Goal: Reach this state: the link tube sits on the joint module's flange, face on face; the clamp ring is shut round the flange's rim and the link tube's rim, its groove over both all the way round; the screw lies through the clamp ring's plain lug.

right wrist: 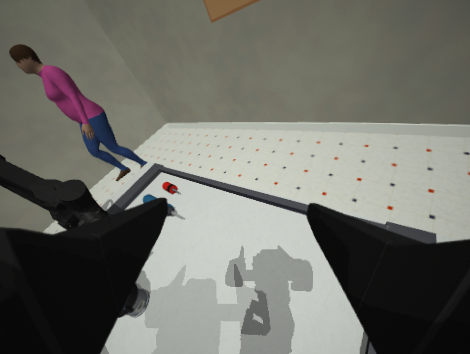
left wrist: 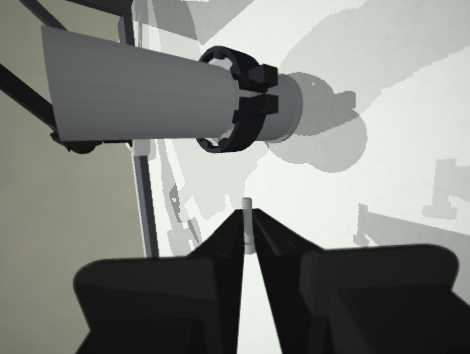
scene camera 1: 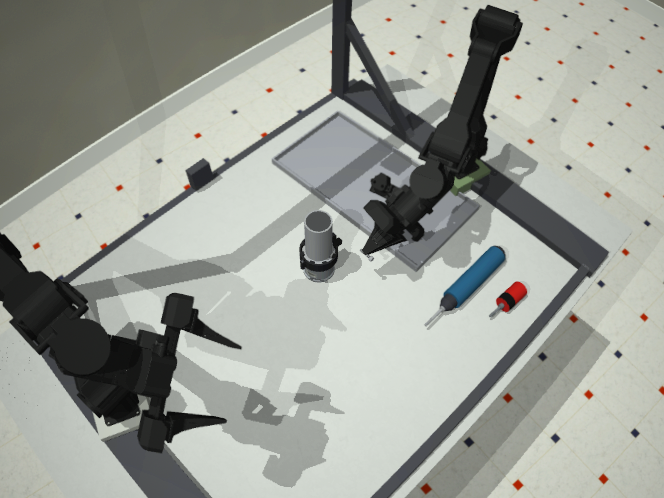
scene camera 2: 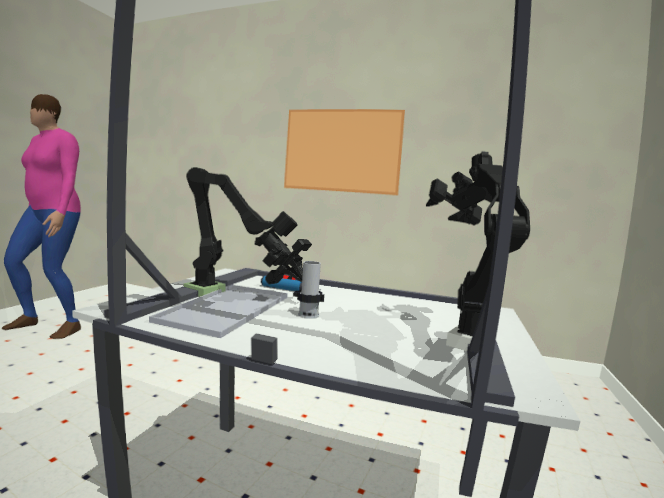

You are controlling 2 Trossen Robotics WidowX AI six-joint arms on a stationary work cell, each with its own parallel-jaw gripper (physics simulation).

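Frame: origin at the left arm's base, x up, y ahead, z left, level; millimetres.
Seen in the pictures: left gripper, fingertip midpoint: (left wrist: 247, 216) (scene camera 1: 364, 253); right gripper, fingertip midpoint: (right wrist: 239, 207) (scene camera 1: 233, 384) (scene camera 2: 437, 212); left arm's base at its link origin: (scene camera 2: 204, 283); right arm's base at its link origin: (scene camera 1: 119, 404) (scene camera 2: 472, 332).
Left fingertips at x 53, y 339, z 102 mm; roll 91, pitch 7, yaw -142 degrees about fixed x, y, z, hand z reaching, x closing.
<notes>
Pixels of each thing's middle, then the offset from my left fingertips to it.
- grey link tube at the middle of its body: (left wrist: 161, 98) (scene camera 1: 318, 238) (scene camera 2: 310, 280) dx +24, dy +63, dz -61 mm
- joint module at the middle of its body: (left wrist: 249, 107) (scene camera 1: 318, 260) (scene camera 2: 309, 305) (right wrist: 129, 300) dx -52, dy +63, dz -61 mm
- black clamp ring at the middle of its body: (left wrist: 225, 102) (scene camera 1: 319, 251) (scene camera 2: 308, 295) (right wrist: 120, 297) dx -24, dy +60, dz -63 mm
- screw at the middle of its body: (left wrist: 247, 225) (scene camera 1: 366, 254) dx +0, dy -1, dz +5 mm
- shallow grey tray at the middle of its body: (scene camera 1: 373, 183) (scene camera 2: 227, 305) dx -75, dy -156, dz -177 mm
- blue driver at the middle of its body: (scene camera 1: 464, 286) (scene camera 2: 290, 285) (right wrist: 162, 207) dx -64, dy -146, dz +140 mm
- short red driver at the middle of its body: (scene camera 1: 505, 302) (right wrist: 172, 188) dx -66, dy -194, dz +212 mm
- dark block at the middle of its body: (scene camera 2: 264, 348) (scene camera 1: 199, 174) dx -52, dy +160, dz -392 mm
The grey link tube (scene camera 1: 319, 241) (scene camera 2: 311, 277) (left wrist: 135, 95) stands upright on the joint module (scene camera 1: 318, 275) (scene camera 2: 308, 310) (left wrist: 291, 107). The black clamp ring (scene camera 1: 319, 264) (scene camera 2: 309, 296) (left wrist: 248, 132) surrounds their joint, its two lugs facing my left gripper with a narrow gap between them. The seating of its groove cannot be told. My left gripper (scene camera 1: 365, 252) (left wrist: 247, 216) is shut on the screw (scene camera 1: 370, 257) (left wrist: 247, 227), whose threaded end points beyond the fingertips. It is beside the assembly, apart from the lugs. My right gripper (scene camera 1: 232, 384) (scene camera 2: 438, 211) (right wrist: 239, 207) is open and empty, away from it.
A shallow grey tray (scene camera 1: 327, 144) (scene camera 2: 203, 321) lies behind the left gripper. A blue driver (scene camera 1: 474, 277) (right wrist: 150, 199) and a short red driver (scene camera 1: 512, 295) (right wrist: 170, 187) lie to the right in scene camera 1. A dark block (scene camera 1: 200, 174) (scene camera 2: 264, 348) stands at the table edge.
</notes>
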